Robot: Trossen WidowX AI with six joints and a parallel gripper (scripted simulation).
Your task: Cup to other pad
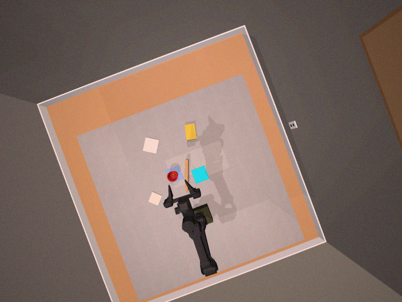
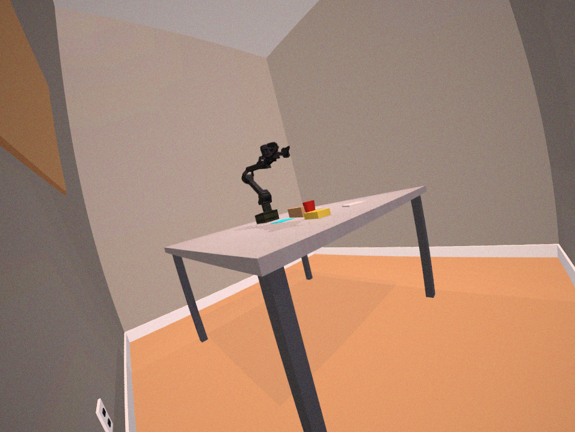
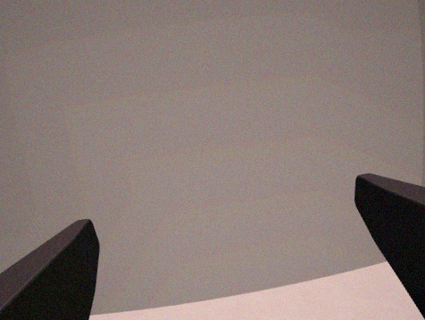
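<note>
Now: gripper tip 10 mm short of the red cup, 80 mm to the right of it and 390 mm above it. Also, from my gripper tip: cyan pad: 60 mm behind, 100 mm to the right, 430 mm below; pale blue pad: 10 mm ahead, 80 mm to the left, 430 mm below.
</note>
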